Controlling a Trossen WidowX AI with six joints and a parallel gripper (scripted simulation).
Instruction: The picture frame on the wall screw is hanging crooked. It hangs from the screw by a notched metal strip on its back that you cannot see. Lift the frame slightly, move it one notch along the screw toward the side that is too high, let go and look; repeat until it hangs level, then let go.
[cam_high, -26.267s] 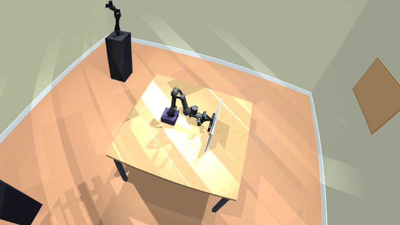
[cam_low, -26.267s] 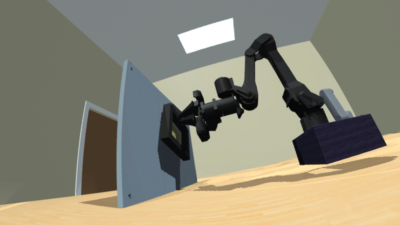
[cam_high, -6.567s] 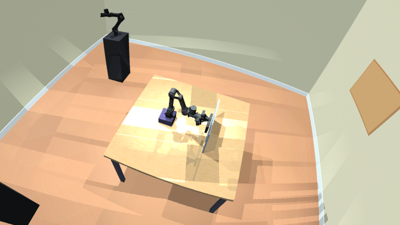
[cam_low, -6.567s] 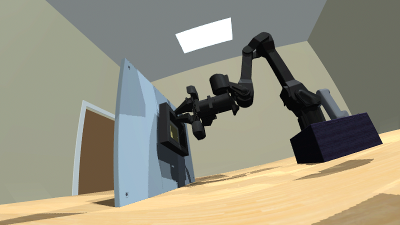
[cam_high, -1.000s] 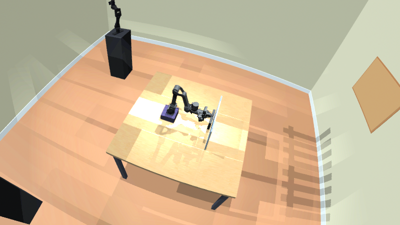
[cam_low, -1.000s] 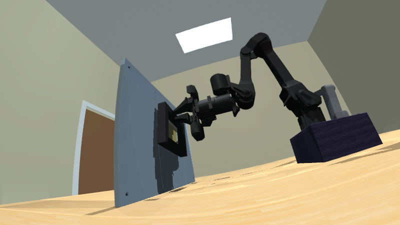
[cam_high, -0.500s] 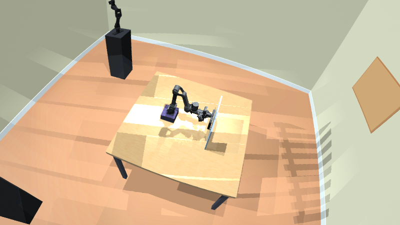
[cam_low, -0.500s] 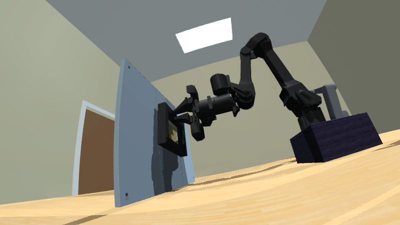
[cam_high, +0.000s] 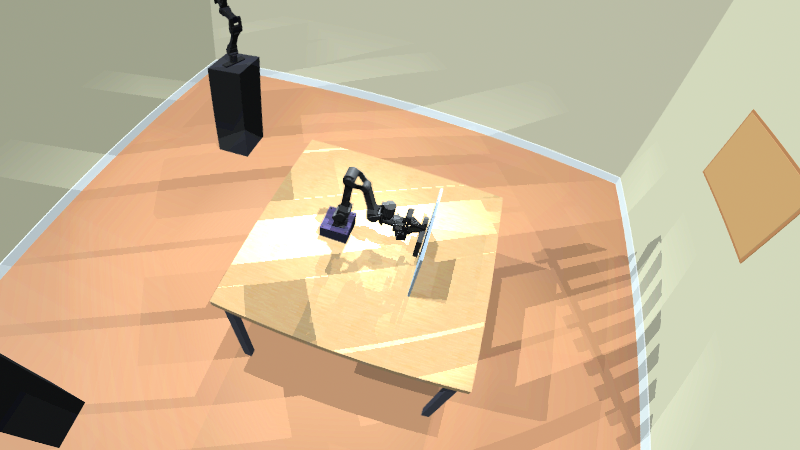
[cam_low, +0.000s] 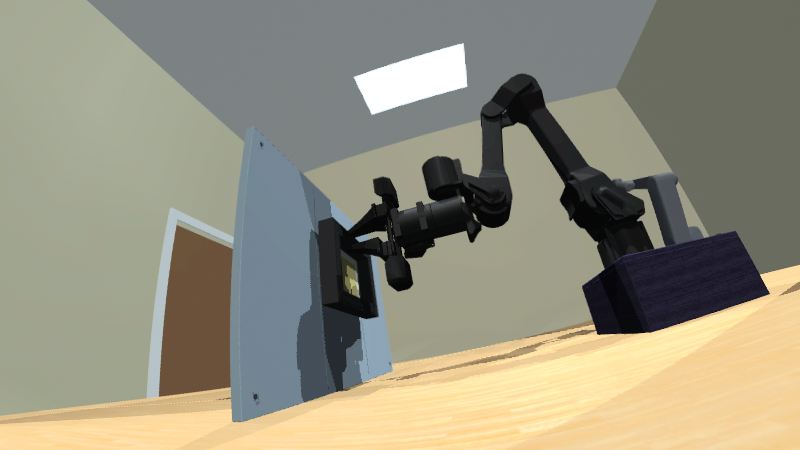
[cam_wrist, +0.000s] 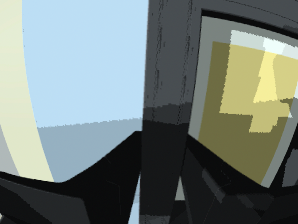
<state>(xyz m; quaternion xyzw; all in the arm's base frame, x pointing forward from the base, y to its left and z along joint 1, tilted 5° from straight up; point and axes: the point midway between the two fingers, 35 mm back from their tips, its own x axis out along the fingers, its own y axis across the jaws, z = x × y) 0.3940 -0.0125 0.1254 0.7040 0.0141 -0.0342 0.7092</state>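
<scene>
Now: gripper tip 5 cm above the picture frame. Round my gripper tip: wall panel (7 cm below, 2 cm ahead, 1 cm to the right).
</scene>
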